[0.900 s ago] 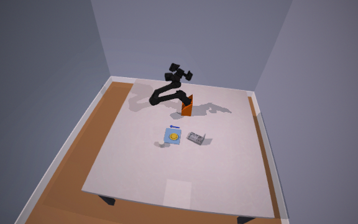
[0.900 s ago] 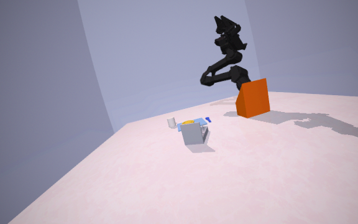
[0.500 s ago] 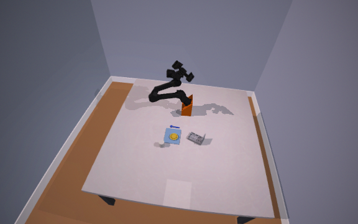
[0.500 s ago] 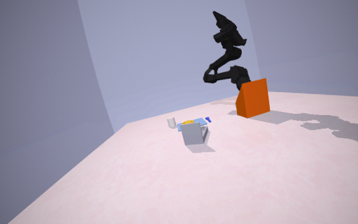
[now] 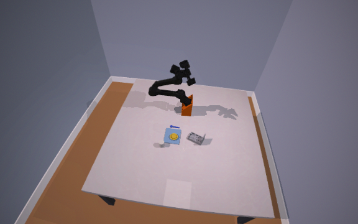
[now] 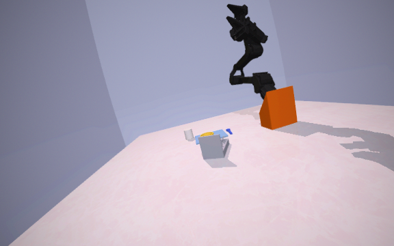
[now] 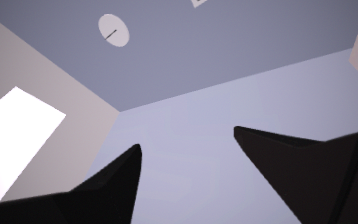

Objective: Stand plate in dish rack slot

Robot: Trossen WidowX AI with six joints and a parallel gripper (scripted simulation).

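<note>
Now: gripper tip 20 cm short of the yellow plate, 7 cm to the left of it and 50 cm above it. The rest, counted from my gripper tip: blue spoon: 9 cm ahead, 10 cm to the right, 52 cm below; grey dish rack: 18 cm ahead, 11 cm to the left, 50 cm below.
</note>
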